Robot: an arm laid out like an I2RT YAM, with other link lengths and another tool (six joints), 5 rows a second.
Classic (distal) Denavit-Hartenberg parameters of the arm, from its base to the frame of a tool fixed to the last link. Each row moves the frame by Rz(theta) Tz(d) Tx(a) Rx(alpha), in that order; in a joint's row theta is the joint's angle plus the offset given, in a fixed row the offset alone. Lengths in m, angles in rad.
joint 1: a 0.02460, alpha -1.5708, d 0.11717, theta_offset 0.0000
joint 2: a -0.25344, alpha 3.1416, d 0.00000, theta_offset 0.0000
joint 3: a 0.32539, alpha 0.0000, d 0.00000, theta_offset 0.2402
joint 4: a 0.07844, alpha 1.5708, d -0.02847, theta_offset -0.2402
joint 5: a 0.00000, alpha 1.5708, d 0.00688, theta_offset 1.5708
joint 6: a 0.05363, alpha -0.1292, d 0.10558, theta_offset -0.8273
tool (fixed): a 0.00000, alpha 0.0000, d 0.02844, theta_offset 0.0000
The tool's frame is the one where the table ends.
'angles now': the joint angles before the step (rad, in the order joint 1, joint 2, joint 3, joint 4, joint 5, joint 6). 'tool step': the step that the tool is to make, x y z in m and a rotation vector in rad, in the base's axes. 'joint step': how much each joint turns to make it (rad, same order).
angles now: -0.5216 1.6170 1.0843 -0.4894 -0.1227 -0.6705
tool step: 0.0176 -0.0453 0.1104 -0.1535 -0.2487 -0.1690
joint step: -0.0213 -0.0540 0.1335 0.1131 0.0995 0.1091
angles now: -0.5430 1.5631 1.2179 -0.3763 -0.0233 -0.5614
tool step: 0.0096 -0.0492 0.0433 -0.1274 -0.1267 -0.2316
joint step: -0.0092 0.0930 0.1222 0.1383 0.2041 0.0980
